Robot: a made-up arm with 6 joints.
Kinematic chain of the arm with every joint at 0, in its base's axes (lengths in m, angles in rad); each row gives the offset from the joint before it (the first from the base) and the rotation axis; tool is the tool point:
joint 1: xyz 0 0 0.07 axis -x
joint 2: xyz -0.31 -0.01 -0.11 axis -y
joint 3: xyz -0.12 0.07 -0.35 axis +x
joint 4: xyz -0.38 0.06 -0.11 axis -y
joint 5: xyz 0 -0.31 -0.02 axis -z
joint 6: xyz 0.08 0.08 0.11 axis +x
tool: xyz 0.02 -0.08 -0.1
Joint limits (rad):
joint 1: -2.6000..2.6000
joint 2: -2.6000..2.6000
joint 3: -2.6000..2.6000
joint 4: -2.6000..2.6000
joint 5: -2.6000..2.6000
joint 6: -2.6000..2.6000
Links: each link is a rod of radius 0.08 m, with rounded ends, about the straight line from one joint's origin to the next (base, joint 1, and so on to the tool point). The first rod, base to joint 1, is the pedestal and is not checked.
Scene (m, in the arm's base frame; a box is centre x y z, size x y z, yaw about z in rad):
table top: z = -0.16
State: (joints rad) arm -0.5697 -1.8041 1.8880 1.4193 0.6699 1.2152
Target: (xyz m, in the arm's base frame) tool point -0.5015 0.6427 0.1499
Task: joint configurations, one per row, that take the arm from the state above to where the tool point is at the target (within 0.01 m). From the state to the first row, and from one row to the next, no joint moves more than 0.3 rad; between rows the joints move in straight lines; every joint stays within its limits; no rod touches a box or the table.
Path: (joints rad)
1: -0.3061 -1.8683 1.9826 1.4344 0.7518 1.1639
2: -0.0425 -1.9326 2.0773 1.4495 0.8338 1.1127
3: 0.2211 -1.9968 2.1719 1.4647 0.9157 1.0614
4: 0.4847 -2.0611 2.2666 1.4798 0.9976 1.0102
5: 0.7483 -2.1253 2.3612 1.4949 1.0796 0.9589
6: 1.0119 -2.1895 2.4559 1.5100 1.1615 0.9077

